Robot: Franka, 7 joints.
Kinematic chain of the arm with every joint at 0, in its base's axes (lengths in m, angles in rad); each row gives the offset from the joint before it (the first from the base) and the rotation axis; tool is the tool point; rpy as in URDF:
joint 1: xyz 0 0 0.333 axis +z
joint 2: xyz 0 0 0 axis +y
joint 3: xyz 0 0 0.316 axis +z
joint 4: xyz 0.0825 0 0 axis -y
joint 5: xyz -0.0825 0 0.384 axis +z
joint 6: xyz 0 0 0 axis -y
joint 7: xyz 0.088 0 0 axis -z
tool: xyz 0 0 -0.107 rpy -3.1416 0 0
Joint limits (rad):
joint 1: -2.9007..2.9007
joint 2: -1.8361..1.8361
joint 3: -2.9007..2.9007
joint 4: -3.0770..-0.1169
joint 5: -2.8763..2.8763
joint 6: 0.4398..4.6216
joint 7: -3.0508..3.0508
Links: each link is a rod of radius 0.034 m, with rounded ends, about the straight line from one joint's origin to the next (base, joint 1, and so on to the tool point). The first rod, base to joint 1, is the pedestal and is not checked.
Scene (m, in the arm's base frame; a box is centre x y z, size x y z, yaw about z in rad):
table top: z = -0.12
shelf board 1: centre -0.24 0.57 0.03 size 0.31 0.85 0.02 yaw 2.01
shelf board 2: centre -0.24 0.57 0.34 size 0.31 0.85 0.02 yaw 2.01
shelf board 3: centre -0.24 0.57 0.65 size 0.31 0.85 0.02 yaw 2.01
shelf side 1: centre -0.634 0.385 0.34 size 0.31 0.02 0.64 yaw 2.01
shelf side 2: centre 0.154 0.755 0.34 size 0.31 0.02 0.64 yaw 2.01
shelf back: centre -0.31 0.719 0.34 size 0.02 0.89 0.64 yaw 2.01
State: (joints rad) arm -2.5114 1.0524 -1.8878 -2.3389 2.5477 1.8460 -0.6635
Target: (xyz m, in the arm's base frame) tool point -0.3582 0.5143 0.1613
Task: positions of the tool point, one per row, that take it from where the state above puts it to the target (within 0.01 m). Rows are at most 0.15 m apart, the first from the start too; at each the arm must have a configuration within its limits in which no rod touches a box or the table.
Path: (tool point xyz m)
1: -0.2886 0.3535 0.4791
2: -0.2481 0.2835 0.4816
3: -0.2700 0.2932 0.3732
4: -0.2660 0.2851 0.2634
5: -0.2383 0.2591 0.1613
6: -0.3016 0.3412 0.1712
7: -0.3418 0.4286 0.1745
8: -0.3582 0.5143 0.1613

